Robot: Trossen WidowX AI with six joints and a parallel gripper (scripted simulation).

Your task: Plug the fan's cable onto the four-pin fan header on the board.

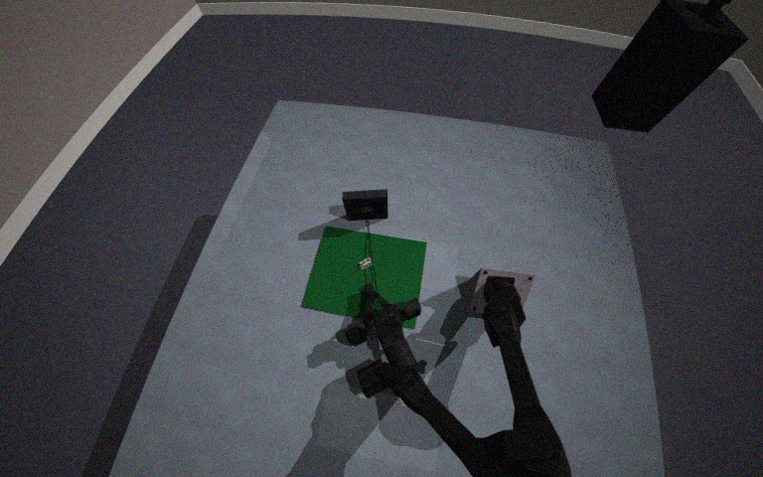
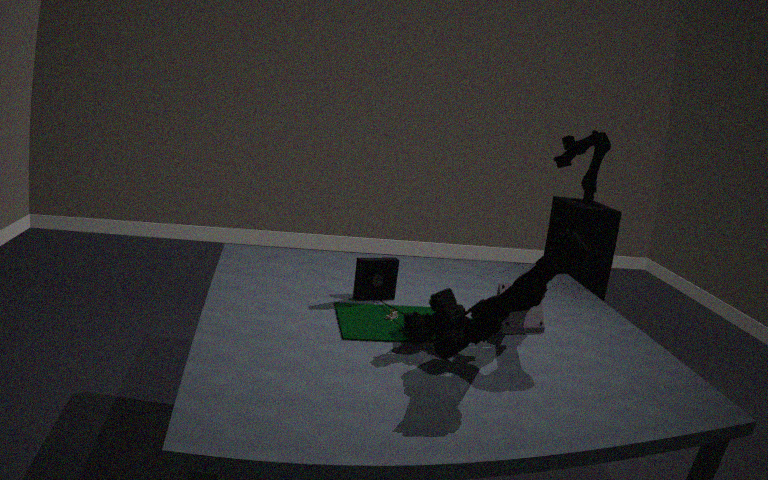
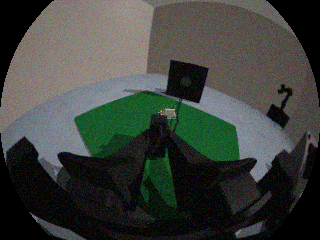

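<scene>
My gripper tip is 20 mm short of the green board, 60 mm to the left of it and 50 mm above it. The rest, counted from my gripper tip: pale four-pin header 30 mm ahead, 90 mm to the right, 40 mm below; black fan 40 mm ahead, 230 mm to the right, 20 mm above.
</scene>
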